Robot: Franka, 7 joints.
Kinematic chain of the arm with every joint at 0, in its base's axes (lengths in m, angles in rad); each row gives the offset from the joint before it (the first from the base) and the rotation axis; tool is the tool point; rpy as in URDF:
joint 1: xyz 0 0 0.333 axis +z
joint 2: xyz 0 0 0 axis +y
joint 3: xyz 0 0 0.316 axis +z
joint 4: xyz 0.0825 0 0 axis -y
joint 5: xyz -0.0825 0 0.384 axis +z
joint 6: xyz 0 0 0 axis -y
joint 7: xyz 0.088 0 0 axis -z
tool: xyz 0 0 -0.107 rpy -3.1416 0 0
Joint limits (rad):
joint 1: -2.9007..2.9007
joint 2: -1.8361..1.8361
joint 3: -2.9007..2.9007
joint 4: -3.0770..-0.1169
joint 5: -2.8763..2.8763
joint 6: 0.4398..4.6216
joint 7: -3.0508..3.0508
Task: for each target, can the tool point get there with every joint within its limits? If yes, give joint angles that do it. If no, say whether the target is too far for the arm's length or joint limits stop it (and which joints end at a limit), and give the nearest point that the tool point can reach.
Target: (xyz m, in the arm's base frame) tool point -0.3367 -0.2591 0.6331
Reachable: yes | joints 2.1459 1.2907 2.3134 -2.2401 -1.2300 1.9154 0.2171
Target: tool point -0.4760 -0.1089 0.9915
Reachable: yes | joints 1.5190 -0.3634 1.3524 -1.0167 -1.9802 2.4140 0.3804
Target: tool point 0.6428 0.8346 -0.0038
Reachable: no: too far | nearest point 0.4986 0.6474 0.0717 | short by 0.248 m
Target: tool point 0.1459 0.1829 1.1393
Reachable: yes | joints 0.4515 0.3670 1.9078 -0.3841 -0.6584 3.1395 -0.1988
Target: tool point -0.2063 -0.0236 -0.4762
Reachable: no: joint limits stop it (at a limit: joint 1, joint 2) | nearest point -0.2192 -0.0312 -0.3566 | short by 0.121 m
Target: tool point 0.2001 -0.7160 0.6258
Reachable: yes | joints -2.0723 0.9166 1.3659 -1.1562 -1.6725 2.5732 -2.0674
